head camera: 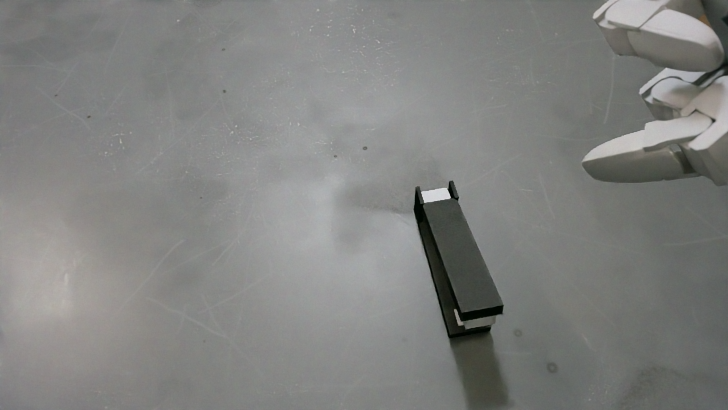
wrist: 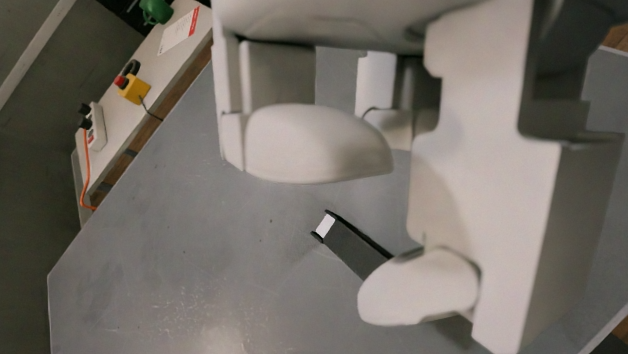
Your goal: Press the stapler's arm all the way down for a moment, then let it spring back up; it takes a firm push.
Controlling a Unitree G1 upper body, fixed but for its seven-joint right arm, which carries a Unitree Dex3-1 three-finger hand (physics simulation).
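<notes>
The black stapler (head camera: 464, 257) (wrist: 356, 248) stands on the grey table. In the head view its hinge end, with two upright side plates and a white piece, points up the view, and its front end points down. Its arm (head camera: 471, 275) is raised, with a gap above the base (head camera: 437, 272) and a pale part under the front end. My gripper (head camera: 644, 109) (wrist: 377, 230) is open and empty, its fingers curled and the thumb apart from them. It is up and to the right of the stapler in the head view, not touching it. In the wrist view the thumb hides the stapler's front part.
The grey table (head camera: 229, 203) (wrist: 200, 250) bears the stapler. Beyond its edge, in the wrist view, a white side table (wrist: 145, 75) holds a yellow box with a red button (wrist: 134, 89), a power strip (wrist: 97, 127) with an orange cable, and a green mug (wrist: 157, 11).
</notes>
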